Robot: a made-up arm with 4 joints.
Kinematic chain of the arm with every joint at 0, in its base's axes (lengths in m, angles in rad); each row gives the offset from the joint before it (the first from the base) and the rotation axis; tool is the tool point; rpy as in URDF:
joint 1: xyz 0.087 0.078 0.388 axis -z
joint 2: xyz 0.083 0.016 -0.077 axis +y
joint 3: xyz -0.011 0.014 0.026 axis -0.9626 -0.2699 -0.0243
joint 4: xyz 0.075 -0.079 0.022 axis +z
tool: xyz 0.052 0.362 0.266 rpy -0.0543 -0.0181 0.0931
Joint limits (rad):
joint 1: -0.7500..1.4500
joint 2: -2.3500..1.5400
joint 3: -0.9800..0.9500
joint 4: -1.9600..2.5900
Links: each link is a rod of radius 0.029 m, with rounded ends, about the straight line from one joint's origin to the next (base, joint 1, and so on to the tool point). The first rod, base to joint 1, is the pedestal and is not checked.
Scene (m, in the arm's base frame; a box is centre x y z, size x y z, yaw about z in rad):
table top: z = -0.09
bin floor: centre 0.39 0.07 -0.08 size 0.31 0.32 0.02 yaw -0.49
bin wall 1: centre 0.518 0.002 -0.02 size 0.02 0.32 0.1 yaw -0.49
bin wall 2: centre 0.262 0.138 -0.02 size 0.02 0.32 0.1 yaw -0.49
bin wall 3: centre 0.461 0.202 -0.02 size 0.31 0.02 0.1 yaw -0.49
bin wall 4: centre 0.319 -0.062 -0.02 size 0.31 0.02 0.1 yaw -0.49
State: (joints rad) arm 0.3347 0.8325 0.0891 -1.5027
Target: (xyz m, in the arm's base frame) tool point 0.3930 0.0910 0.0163
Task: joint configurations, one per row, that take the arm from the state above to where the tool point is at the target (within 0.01 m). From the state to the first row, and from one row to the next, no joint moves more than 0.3 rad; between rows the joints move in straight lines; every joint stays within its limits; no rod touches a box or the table.
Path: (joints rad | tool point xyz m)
1: 0.4453 0.5531 0.1848 -1.2045 | 0.6660 -0.1063 0.3788
2: 0.5559 0.2737 0.2804 -0.9064 | 0.6319 -0.0160 0.5071
3: 0.6666 -0.0056 0.3761 -0.6082 | 0.5705 0.0935 0.5727
4: 0.7772 -0.2850 0.4717 -0.3101 | 0.5104 0.2013 0.5612
5: 0.8878 -0.5644 0.5674 -0.0119 | 0.4700 0.2794 0.4814
6: 0.9984 -0.8438 0.6630 0.2863 | 0.4510 0.3056 0.3591
7: 1.1090 -1.1231 0.7587 0.5844 | 0.4415 0.2735 0.2257
8: 1.2196 -1.4025 0.8543 0.8826 | 0.4254 0.1944 0.1068
9: 1.3303 -1.6819 0.9500 1.1807 | 0.3930 0.0910 0.0163

